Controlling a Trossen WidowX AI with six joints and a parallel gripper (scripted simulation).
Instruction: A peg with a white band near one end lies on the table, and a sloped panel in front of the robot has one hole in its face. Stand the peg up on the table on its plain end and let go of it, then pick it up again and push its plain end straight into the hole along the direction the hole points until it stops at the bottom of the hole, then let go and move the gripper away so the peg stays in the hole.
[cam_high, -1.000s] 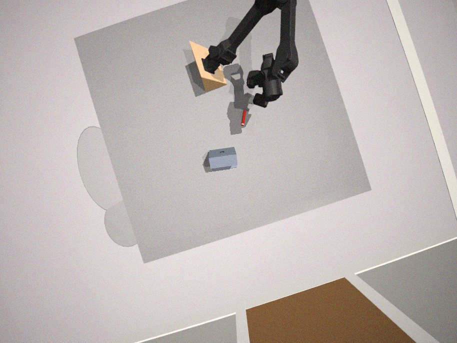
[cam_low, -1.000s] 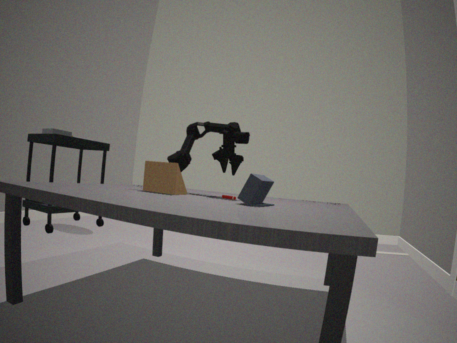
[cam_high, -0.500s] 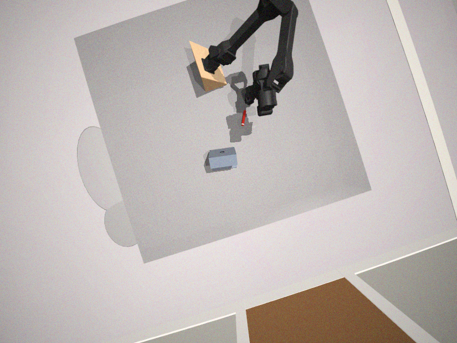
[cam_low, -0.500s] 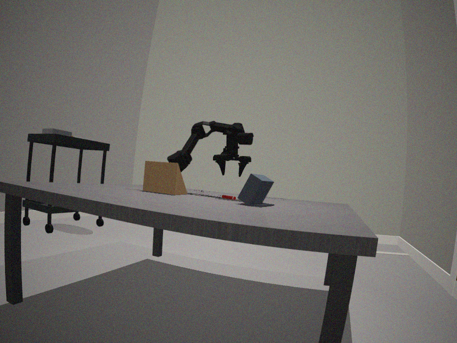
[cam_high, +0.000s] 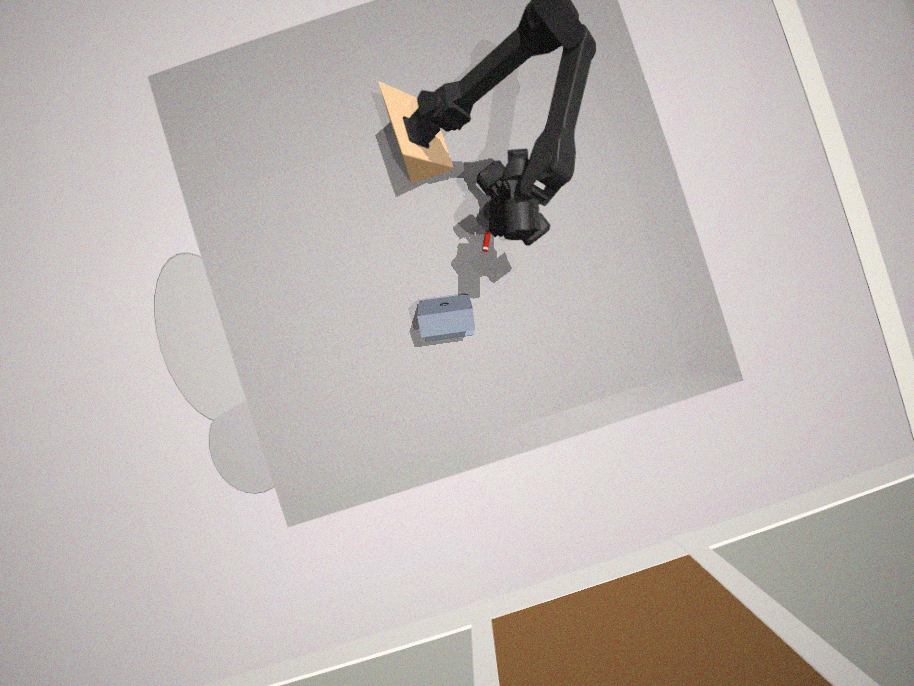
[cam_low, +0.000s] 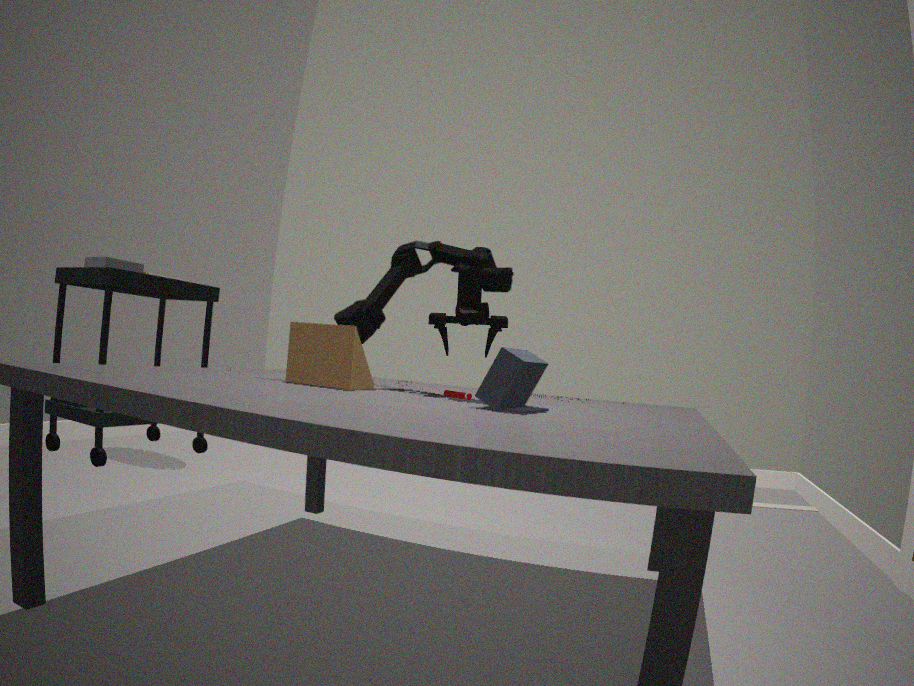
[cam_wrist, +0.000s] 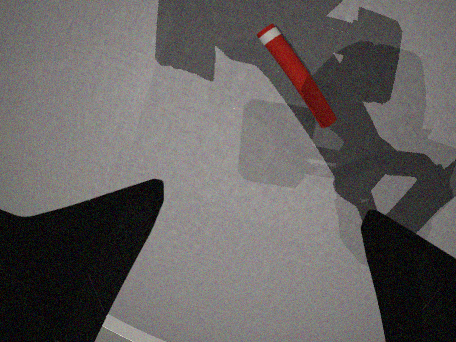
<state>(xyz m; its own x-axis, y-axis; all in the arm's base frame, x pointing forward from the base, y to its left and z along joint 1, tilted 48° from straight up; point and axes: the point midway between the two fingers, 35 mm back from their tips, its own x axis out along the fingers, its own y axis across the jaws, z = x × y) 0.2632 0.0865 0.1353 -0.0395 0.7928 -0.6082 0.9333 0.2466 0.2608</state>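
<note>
My gripper tip is now 9 cm above the red peg, 6 cm to the left of it and 2 cm short of it. Round my gripper tip: sloped panel: 21 cm to the right, 18 cm ahead, 4 cm below.
</note>
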